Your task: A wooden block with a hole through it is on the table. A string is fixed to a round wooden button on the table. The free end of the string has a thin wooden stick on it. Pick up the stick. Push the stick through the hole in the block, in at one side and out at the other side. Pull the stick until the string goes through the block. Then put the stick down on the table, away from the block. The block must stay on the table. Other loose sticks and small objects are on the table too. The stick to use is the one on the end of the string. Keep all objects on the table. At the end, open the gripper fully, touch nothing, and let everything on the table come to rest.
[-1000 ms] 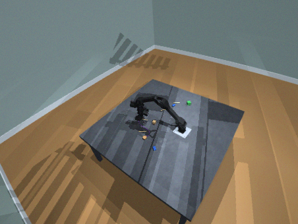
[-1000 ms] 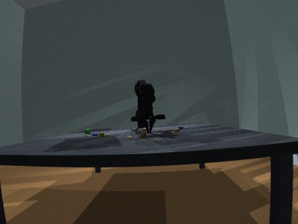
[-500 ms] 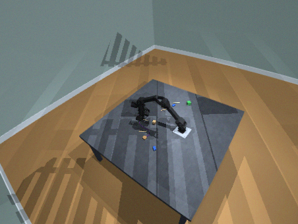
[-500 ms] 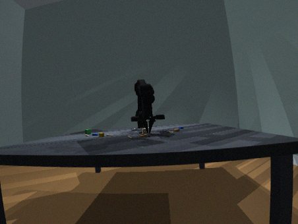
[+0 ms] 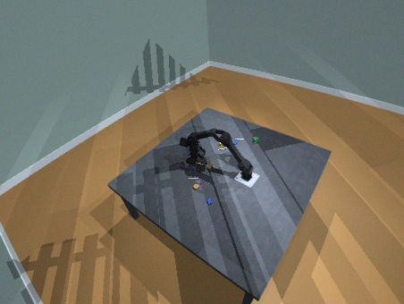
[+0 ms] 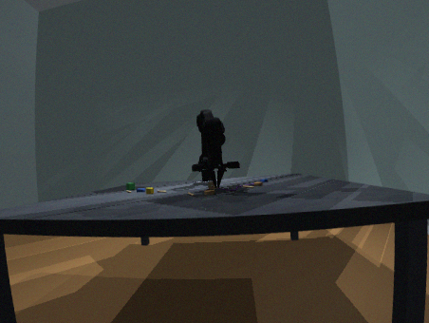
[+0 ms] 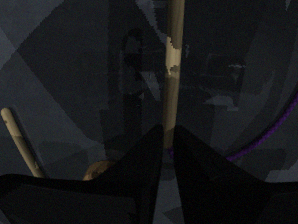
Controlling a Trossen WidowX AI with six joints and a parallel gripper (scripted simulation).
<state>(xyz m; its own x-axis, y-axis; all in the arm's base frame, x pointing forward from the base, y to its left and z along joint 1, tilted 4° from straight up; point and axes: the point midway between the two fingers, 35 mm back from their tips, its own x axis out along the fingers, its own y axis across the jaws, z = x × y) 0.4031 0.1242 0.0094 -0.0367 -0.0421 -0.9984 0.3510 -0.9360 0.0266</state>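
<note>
Right now the wooden block is 110 mm behind my gripper tip and 40 mm to the right of it. Also, from my gripper tip: yellow piece (20 mm behind, 300 mm to the right); round wooden button (170 mm behind, 170 mm to the left, 10 mm below); thin wooden stick (10 mm behind, 10 mm to the right).
</note>
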